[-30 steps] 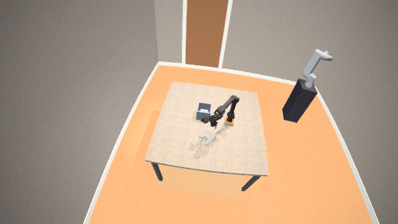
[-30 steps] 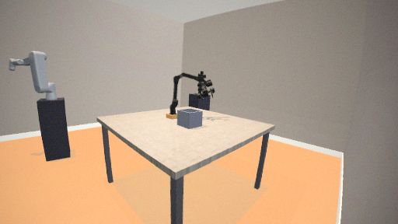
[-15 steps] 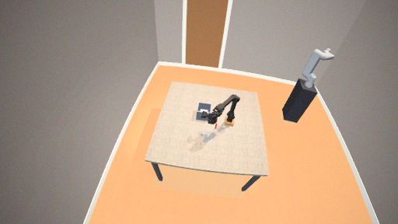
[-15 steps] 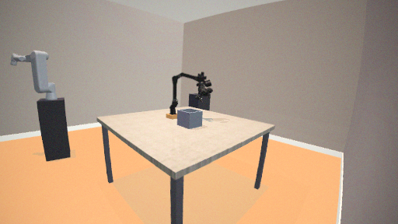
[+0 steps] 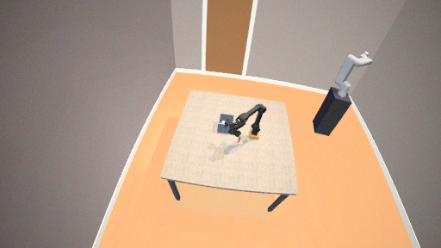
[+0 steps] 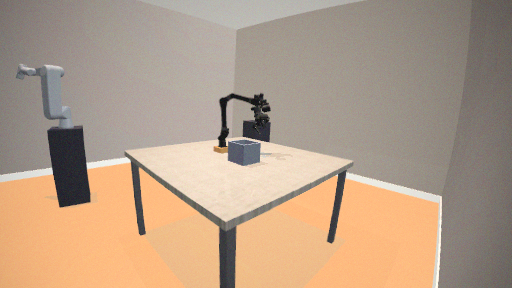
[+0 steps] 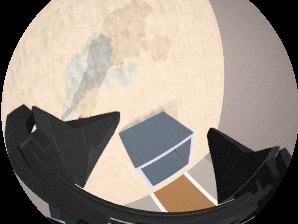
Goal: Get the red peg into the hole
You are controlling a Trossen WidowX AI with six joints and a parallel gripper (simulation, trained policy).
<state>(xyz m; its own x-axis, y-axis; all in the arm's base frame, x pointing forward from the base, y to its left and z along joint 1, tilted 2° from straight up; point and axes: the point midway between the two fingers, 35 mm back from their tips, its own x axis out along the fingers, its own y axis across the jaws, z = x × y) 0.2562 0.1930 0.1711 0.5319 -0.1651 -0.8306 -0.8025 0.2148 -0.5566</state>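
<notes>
The red peg lies 16 cm below my gripper tip, 13 cm behind it and 5 cm to the right of it.
</notes>
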